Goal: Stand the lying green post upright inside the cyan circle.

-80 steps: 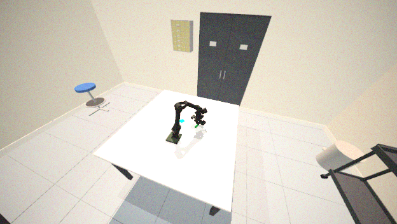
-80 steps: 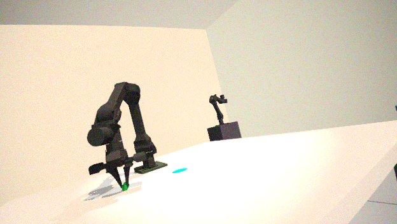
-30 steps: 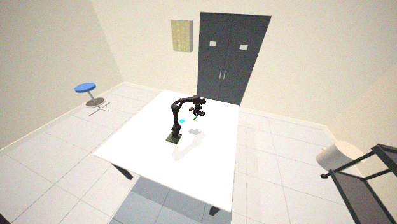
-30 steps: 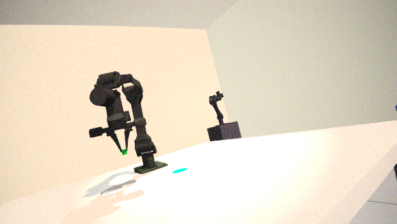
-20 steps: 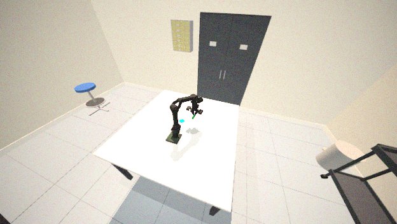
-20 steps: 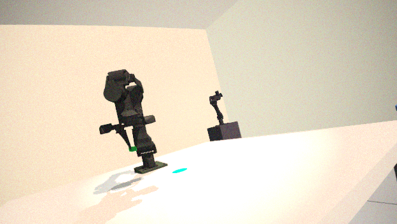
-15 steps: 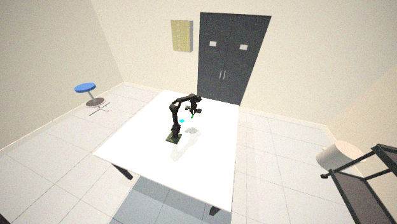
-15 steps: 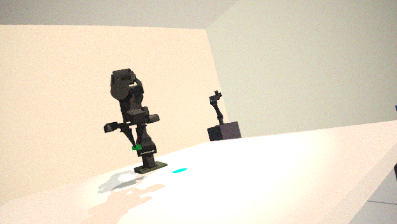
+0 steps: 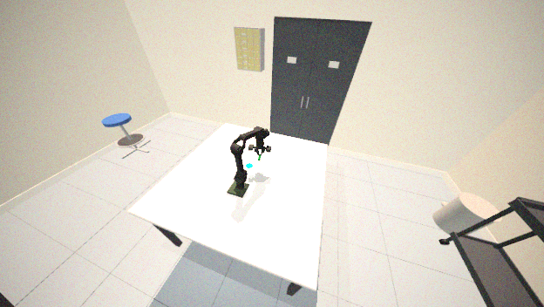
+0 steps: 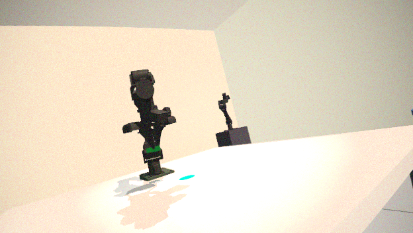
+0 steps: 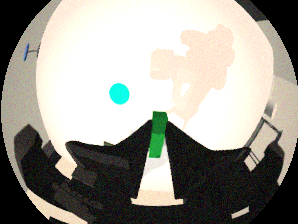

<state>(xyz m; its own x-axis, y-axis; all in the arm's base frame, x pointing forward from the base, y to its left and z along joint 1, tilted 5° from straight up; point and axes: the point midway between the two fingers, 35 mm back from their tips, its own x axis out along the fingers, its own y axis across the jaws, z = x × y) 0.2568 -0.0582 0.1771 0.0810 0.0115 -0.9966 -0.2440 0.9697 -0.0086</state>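
Now: the green post 2 cm behind my gripper tip and 1 cm to the right of it. Also, from my gripper tip: cyan circle (14 cm below, 10 cm to the left, 3 cm behind).
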